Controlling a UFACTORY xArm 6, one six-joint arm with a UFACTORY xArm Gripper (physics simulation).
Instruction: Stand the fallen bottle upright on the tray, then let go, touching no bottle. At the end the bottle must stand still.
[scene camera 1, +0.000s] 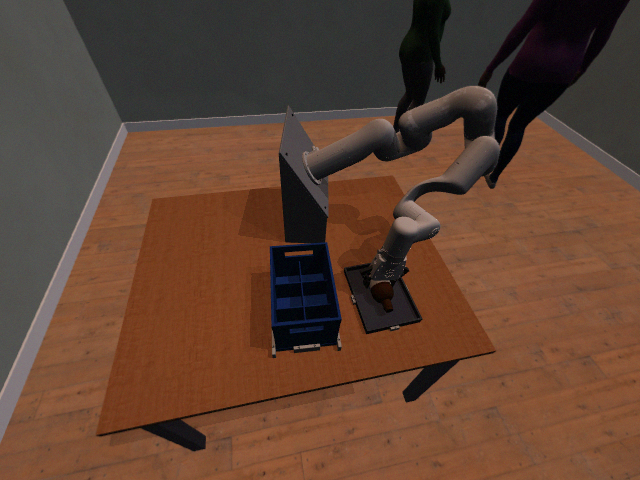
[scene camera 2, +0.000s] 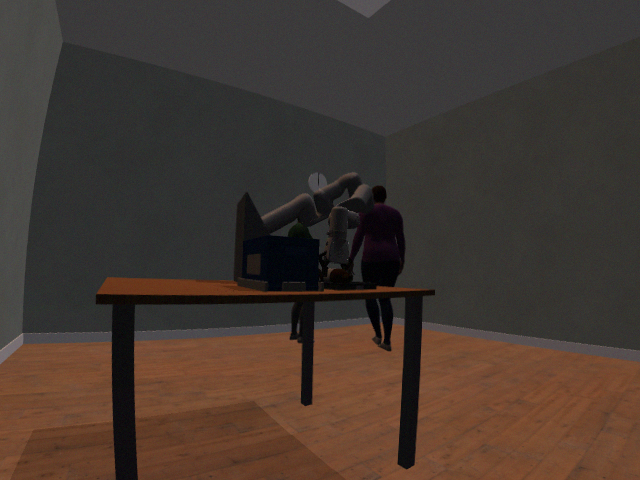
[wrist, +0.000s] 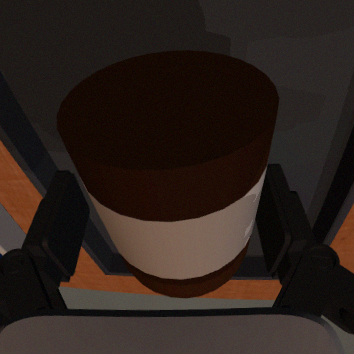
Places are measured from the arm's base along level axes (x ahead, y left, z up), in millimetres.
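Pixels of known places: gripper, between the fingertips: (scene camera 1: 378, 284) (scene camera 2: 333, 277) (wrist: 168, 187); arm's base, origin of its link: (scene camera 1: 311, 168) (scene camera 2: 259, 228).
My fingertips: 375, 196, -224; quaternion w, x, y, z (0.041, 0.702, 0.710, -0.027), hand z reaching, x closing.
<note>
Ahead of a thing's pixels: the offset from my fingertips to its top centre, as dx, dy, dz.
The fallen brown bottle @[+26, +6, +39] (scene camera 1: 382, 292) (scene camera 2: 340, 275) (wrist: 182, 247) with a white label lies on its side on the dark tray (scene camera 1: 373, 319) (wrist: 312, 75). Its neck points toward the front edge of the tray in scene camera 1. In the wrist view its broad base faces the camera. My gripper (scene camera 1: 385, 282) (scene camera 2: 337, 267) (wrist: 168, 187) is open and low over the tray, with one finger on each side of the bottle's labelled part. A narrow gap shows at the left finger; the right finger looks very close to the bottle, and whether it touches cannot be told.
A blue crate @[+41, -267, +135] (scene camera 1: 306, 323) (scene camera 2: 289, 263) with compartments stands beside the tray, left of it in scene camera 1. The grey slanted arm mount (scene camera 1: 305, 219) stands behind the crate. Small pale brackets sit at the crate and tray edges. Two people stand beyond the table.
</note>
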